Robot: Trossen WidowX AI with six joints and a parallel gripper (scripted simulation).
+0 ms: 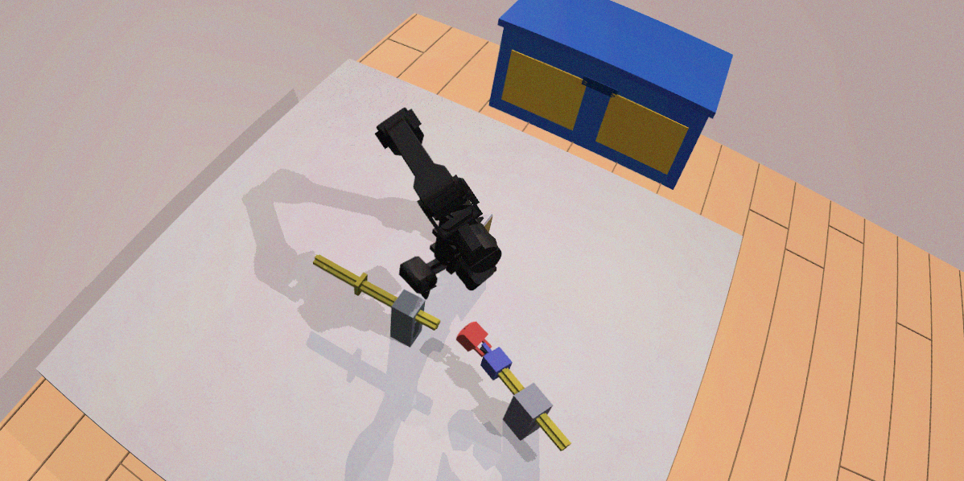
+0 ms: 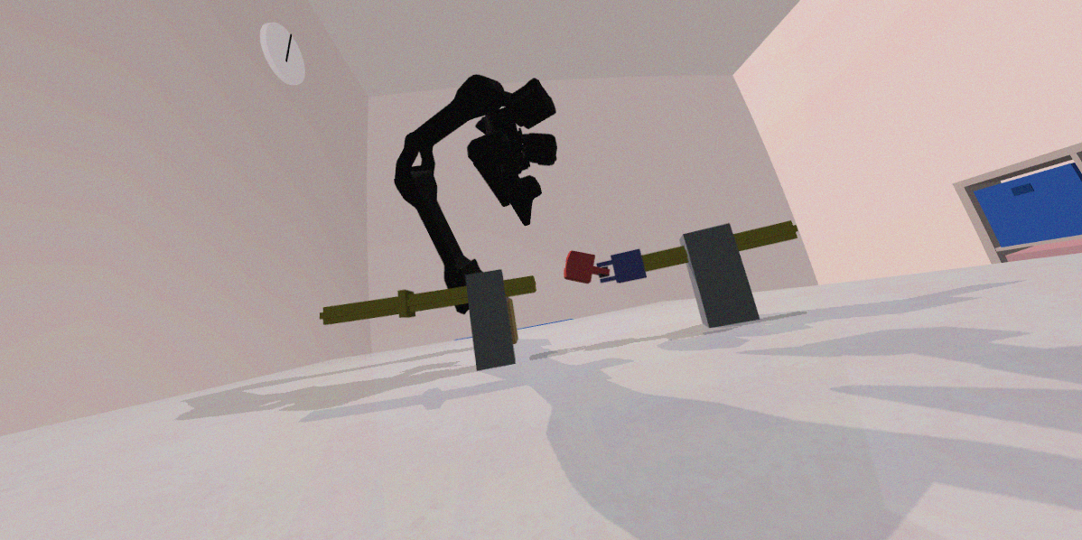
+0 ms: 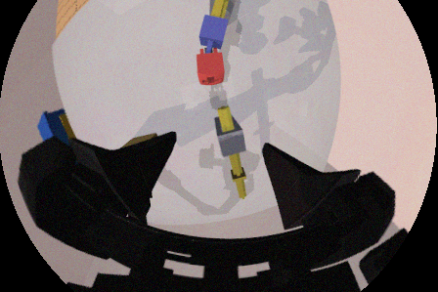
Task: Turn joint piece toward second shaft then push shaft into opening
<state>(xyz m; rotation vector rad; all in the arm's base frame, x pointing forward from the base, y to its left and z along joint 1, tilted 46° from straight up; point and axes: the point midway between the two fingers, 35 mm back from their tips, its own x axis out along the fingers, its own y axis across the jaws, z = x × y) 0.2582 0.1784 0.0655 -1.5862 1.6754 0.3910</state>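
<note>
The red joint piece is 10 mm ahead of my gripper tip, 80 mm to the left of it and 100 mm below it.
</note>
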